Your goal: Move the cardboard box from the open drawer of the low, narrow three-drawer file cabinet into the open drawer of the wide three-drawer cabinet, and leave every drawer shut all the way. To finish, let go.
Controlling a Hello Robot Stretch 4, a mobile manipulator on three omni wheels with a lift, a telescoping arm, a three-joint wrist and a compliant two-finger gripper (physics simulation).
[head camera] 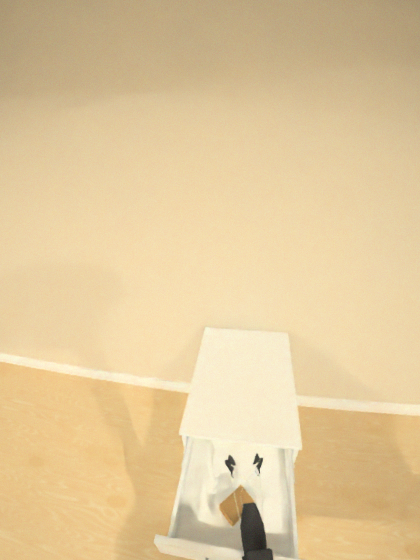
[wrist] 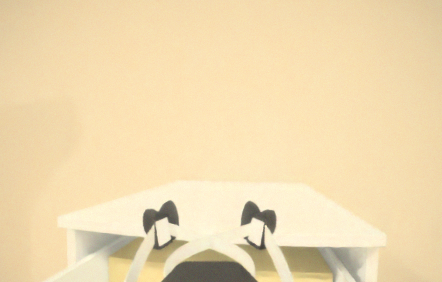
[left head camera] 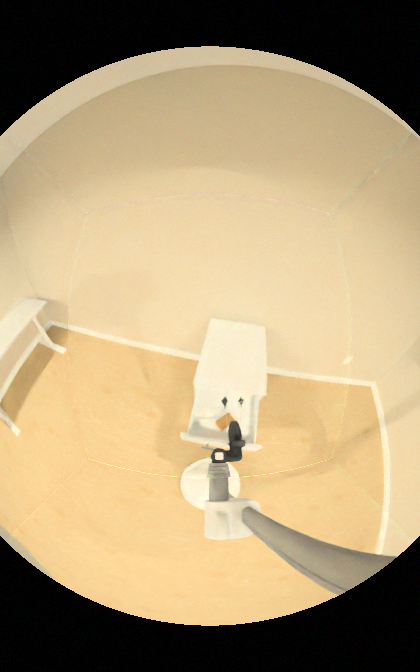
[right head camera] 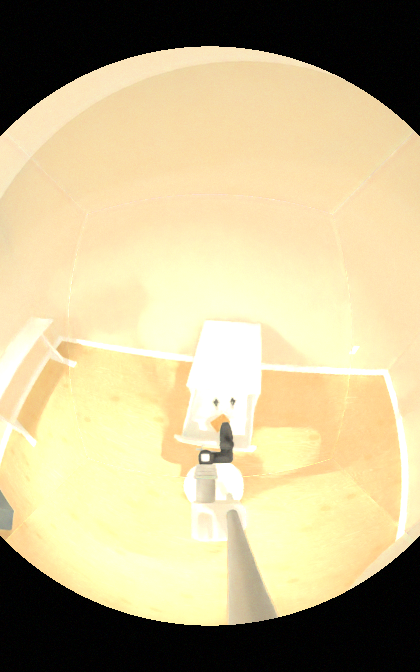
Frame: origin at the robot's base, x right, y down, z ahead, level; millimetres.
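Seen in the pictures: gripper, between the fingertips: (head camera: 243, 454) (wrist: 209, 216).
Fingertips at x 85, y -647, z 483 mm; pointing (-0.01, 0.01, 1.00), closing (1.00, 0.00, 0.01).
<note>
A point is followed by its place in that frame.
The low, narrow file cabinet (head camera: 245, 390) @(z 739, x 128, y -617 mm) (left head camera: 232, 350) (right head camera: 227, 350) (wrist: 225, 200) @(z 743, x 113, y -617 mm) stands against the wall with its top drawer (head camera: 175, 546) @(z 269, x -118, y -599 mm) (left head camera: 212, 441) (right head camera: 215, 444) pulled out. The cardboard box (head camera: 235, 505) @(z 375, x 53, y -543 mm) (left head camera: 224, 421) (right head camera: 219, 423) lies in that drawer, turned at an angle and partly hidden by the wrist in the head camera view. My gripper (head camera: 244, 465) (left head camera: 233, 401) (right head camera: 224, 402) (wrist: 209, 216) @(z 483, x 85, y -647 mm) is open and empty, its fingertips over the drawer, between the box and the cabinet top's front edge. The box does not show in the wrist view. The wide three-drawer cabinet does not show in these views.
A white bench-like table (left head camera: 20, 320) (right head camera: 25, 345) stands along the left wall. A dark grey object (right head camera: 4, 515) shows at the left edge of the right head camera view. The wall with its white skirting (head camera: 100, 375) @(z 1323, x -814, y -18 mm) runs behind the file cabinet.
</note>
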